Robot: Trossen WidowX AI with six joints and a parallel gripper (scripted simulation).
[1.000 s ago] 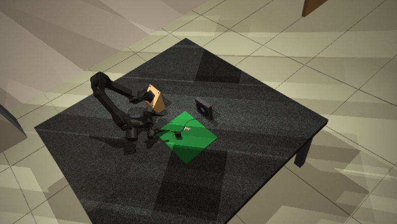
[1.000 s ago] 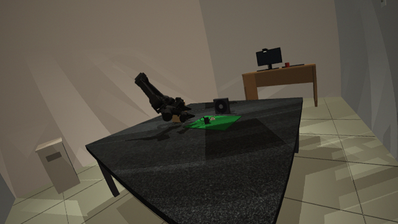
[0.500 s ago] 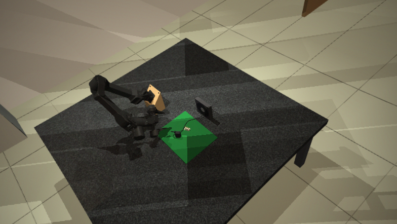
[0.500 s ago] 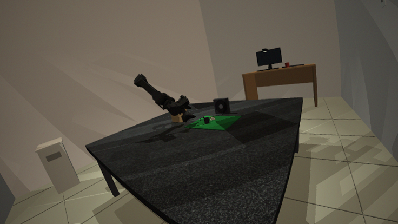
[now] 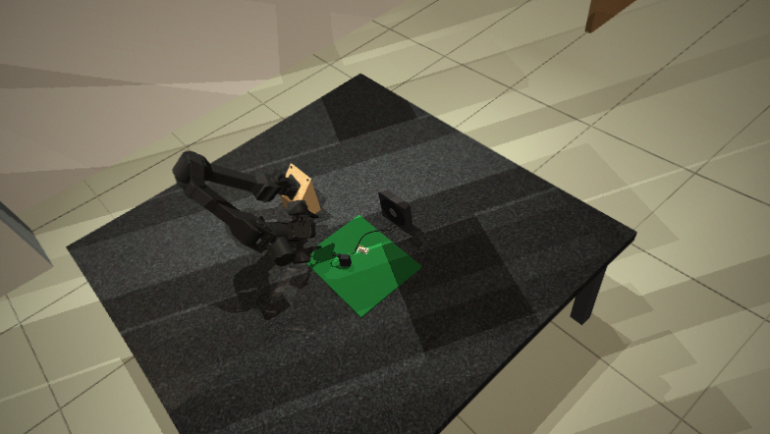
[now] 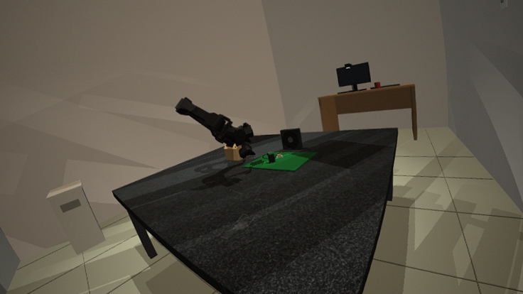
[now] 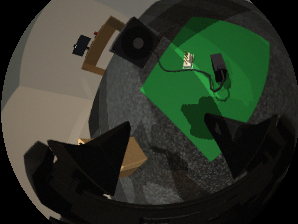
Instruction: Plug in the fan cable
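Right now my gripper tip is 11 cm short of the dark fan plug, 1 cm to the right of it and 5 cm above it. Round my gripper tip: black fan (8 cm ahead, 23 cm to the left, 2 cm below); green board (13 cm ahead, 5 cm to the left, 9 cm below).
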